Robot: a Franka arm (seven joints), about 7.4 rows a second.
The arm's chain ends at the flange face. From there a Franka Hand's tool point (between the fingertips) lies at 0.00 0.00 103.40 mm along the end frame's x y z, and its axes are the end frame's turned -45 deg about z.
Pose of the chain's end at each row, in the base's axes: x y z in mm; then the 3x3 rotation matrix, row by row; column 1 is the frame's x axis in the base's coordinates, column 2 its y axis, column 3 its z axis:
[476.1 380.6 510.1], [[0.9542 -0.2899 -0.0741], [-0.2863 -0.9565 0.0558], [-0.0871 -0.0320 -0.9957]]
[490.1 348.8 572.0], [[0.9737 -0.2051 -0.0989], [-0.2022 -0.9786 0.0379], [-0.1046 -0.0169 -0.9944]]
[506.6 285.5 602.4], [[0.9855 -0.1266 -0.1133], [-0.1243 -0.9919 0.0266], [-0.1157 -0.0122 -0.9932]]
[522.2 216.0 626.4], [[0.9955 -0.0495 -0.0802], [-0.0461 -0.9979 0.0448], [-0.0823 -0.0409 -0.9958]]
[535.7 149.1 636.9], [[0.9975 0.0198 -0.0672], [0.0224 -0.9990 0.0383], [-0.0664 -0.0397 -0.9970]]
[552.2 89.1 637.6], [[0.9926 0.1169 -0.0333], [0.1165 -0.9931 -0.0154], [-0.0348 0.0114 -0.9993]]
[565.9 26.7 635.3], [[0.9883 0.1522 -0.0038], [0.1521 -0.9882 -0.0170], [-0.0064 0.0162 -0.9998]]
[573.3 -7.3 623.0], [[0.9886 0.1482 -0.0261], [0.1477 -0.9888 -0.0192], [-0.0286 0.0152 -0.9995]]
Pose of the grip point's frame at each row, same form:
[468.4 386.4 407.1], [[0.8797 0.4697 -0.0741], [0.4739 -0.8788 0.0558], [-0.0390 -0.0842 -0.9957]]
[479.9 352.7 469.2], [[0.8335 0.5435 -0.0989], [0.5490 -0.8350 0.0379], [-0.0620 -0.0859 -0.9944]]
[494.9 288.3 499.7], [[0.7864 0.6073 -0.1133], [0.6135 -0.7893 0.0266], [-0.0732 -0.0904 -0.9932]]
[513.9 220.6 523.4], [[0.7389 0.6689 -0.0802], [0.6730 -0.7382 0.0448], [-0.0293 -0.0871 -0.9958]]
[528.8 153.1 533.8], [[0.6913 0.7193 -0.0672], [0.7222 -0.6906 0.0383], [-0.0189 -0.0750 -0.9970]]
[548.8 87.5 534.3], [[0.6192 0.7845 -0.0333], [0.7846 -0.6198 -0.0154], [-0.0327 -0.0165 -0.9993]]
[565.5 24.9 531.9], [[0.5912 0.8065 -0.0038], [0.8063 -0.5912 -0.0170], [-0.0160 0.0069 -0.9998]]
[570.6 -9.3 519.7], [[0.5943 0.8038 -0.0261], [0.8036 -0.5947 -0.0192], [-0.0310 -0.0095 -0.9995]]

